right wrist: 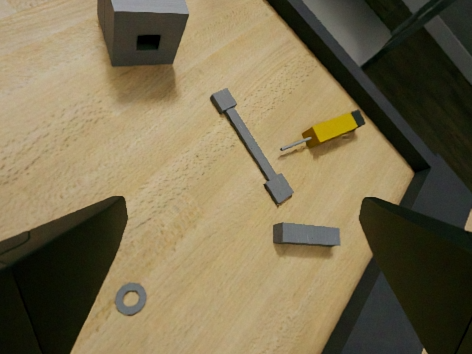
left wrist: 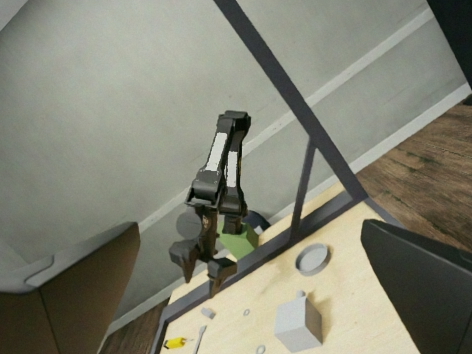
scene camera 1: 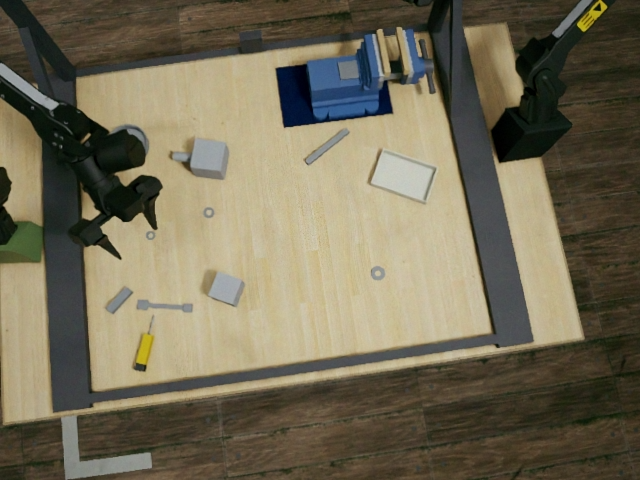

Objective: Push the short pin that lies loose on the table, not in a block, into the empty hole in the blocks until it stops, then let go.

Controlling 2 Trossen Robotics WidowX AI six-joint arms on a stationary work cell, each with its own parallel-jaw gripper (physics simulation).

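Places are measured from the left arm's base along level axes (x ahead, y left, z up), in centimetres.
Pixels of known places: left gripper, fingertip midpoint: (left wrist: 250,231); right gripper, fingertip midpoint: (right wrist: 244,207) (left wrist: 199,290) (scene camera 1: 138,244); left arm's base at its link origin: (scene camera 1: 537,116); right arm's base at its link origin: (left wrist: 232,229).
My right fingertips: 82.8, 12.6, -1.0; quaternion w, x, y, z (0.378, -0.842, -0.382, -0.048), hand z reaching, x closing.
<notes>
For each thing: its top centre in the pictures, then the offset to it from my right fingertips, as dx, dy, dz.
- short grey square-section pin at its top centre: (right wrist: 312,234) (scene camera 1: 118,300) (left wrist: 205,311) +8.5, +8.1, -11.2
- flat double-ended bar at its top centre: (right wrist: 253,143) (scene camera 1: 164,306) (left wrist: 196,344) -0.7, +10.9, -12.1
- yellow screwdriver at its top centre: (right wrist: 328,129) (scene camera 1: 145,342) (left wrist: 176,340) +3.7, +17.9, -11.0
- long grey bar at its top centre: (scene camera 1: 327,145) -40.5, -18.3, -11.6
- white tray at its top centre: (scene camera 1: 405,174) -55.8, -8.4, -10.7
The short grey square-section pin (scene camera 1: 119,300) (left wrist: 208,313) (right wrist: 306,235) lies loose on the table at the lower left in the scene view. A grey block (scene camera 1: 226,288) (right wrist: 145,37) stands to its right; its empty square hole (right wrist: 148,42) shows in the right wrist view. Another grey block (scene camera 1: 209,158) (left wrist: 296,325) has a pin (scene camera 1: 180,156) (left wrist: 300,294) sticking out of one side. My right gripper (scene camera 1: 138,243) (left wrist: 199,290) (right wrist: 244,207) is open and empty, above the table, up from the loose pin in the scene picture. My left gripper is open and empty.
A flat double-ended bar (scene camera 1: 164,306) (right wrist: 251,145) and a yellow screwdriver (scene camera 1: 144,351) (right wrist: 331,129) lie near the loose pin. Washers (scene camera 1: 155,235) are scattered about. A long grey bar (scene camera 1: 327,146), a white tray (scene camera 1: 403,176) and a blue vise (scene camera 1: 343,85) are farther right.
</notes>
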